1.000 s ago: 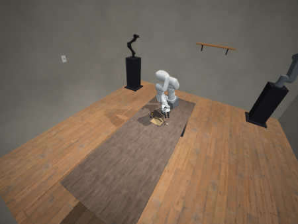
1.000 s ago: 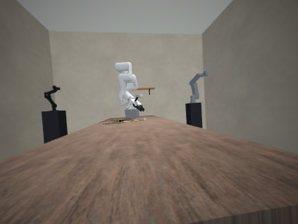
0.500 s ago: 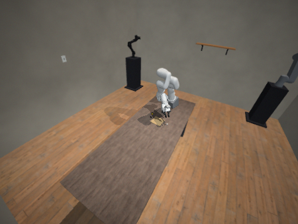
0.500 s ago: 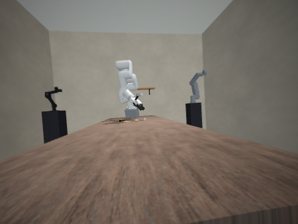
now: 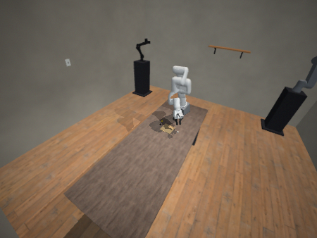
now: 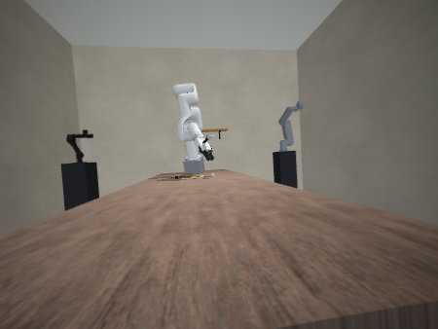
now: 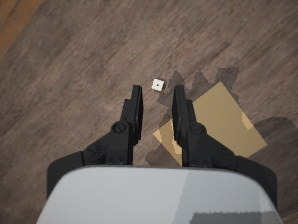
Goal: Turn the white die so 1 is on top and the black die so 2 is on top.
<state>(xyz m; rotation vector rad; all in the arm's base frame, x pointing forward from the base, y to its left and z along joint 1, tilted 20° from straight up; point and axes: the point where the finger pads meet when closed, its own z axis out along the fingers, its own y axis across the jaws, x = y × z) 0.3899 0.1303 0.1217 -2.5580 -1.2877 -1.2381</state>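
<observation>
The white die lies 12 cm below my hand, 1 cm to the left of it and 1 cm ahead of it. The rest, counted from my hand: tan mat 13 cm below, 12 cm to the right, 2 cm ahead; then small yellow die 25 cm to the right, 12 cm below, 7 cm behind; then black die 23 cm to the right, 12 cm below.
</observation>
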